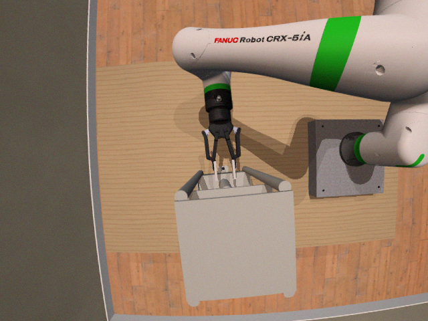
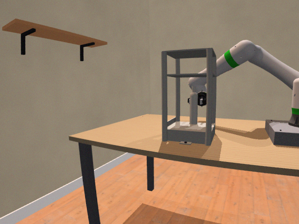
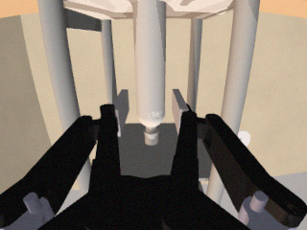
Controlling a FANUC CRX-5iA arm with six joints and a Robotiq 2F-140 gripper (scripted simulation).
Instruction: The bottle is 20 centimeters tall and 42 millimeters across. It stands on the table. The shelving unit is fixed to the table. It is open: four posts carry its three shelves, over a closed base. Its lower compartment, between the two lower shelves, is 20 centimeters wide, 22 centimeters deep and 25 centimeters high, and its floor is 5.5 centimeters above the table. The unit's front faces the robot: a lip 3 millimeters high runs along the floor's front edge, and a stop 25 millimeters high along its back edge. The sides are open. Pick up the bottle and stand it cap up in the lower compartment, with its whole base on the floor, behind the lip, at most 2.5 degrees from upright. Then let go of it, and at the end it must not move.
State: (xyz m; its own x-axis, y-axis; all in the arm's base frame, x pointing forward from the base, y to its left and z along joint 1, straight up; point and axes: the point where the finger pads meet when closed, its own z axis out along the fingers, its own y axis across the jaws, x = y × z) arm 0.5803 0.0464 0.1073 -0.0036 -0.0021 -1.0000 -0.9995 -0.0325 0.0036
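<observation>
My hand is 130 mm to the right of the shelving unit and 40 mm below it.
</observation>
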